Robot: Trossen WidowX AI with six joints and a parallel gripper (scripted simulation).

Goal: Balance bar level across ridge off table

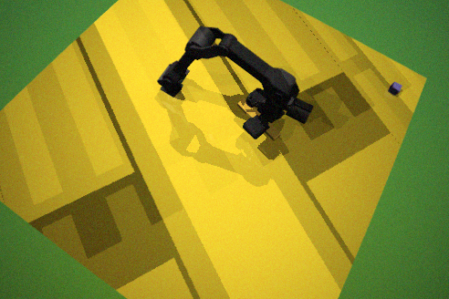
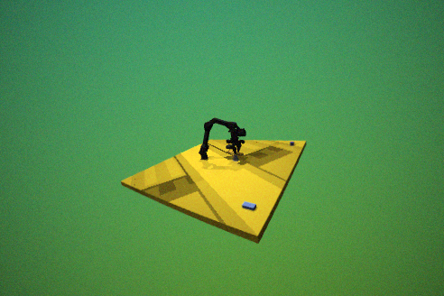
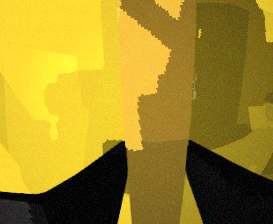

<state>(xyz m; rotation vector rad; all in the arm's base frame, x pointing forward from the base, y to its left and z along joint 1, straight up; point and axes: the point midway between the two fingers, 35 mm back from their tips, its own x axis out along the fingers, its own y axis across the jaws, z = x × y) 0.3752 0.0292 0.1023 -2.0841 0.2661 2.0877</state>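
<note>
Right now my gripper tip is 30 mm past the flat tan bar and 10 mm to the right of it. Also, from my gripper tip: blue flat block (530 mm to the right, 360 mm ahead, 60 mm below); purple cube (470 mm to the left, 360 mm ahead, 50 mm below).
</note>
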